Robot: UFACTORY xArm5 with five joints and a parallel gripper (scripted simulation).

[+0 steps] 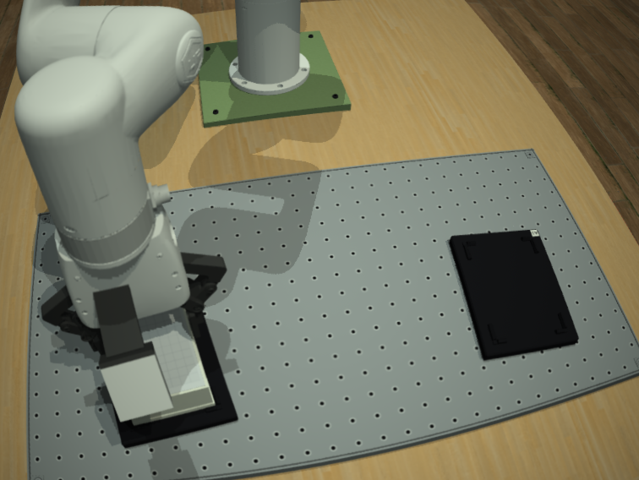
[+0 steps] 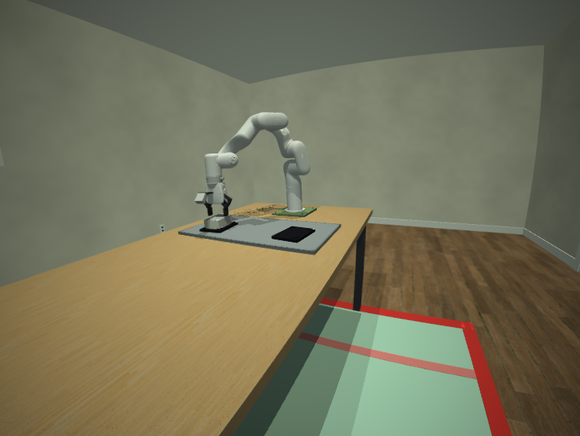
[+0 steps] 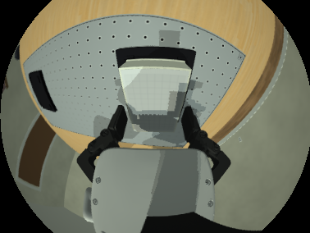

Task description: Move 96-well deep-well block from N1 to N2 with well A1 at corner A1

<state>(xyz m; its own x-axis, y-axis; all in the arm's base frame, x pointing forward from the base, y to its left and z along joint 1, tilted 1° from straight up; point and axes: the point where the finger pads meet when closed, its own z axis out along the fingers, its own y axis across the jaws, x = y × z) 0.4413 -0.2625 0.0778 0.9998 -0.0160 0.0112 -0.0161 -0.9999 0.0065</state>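
My gripper is now 40 mm above the deep-well block.
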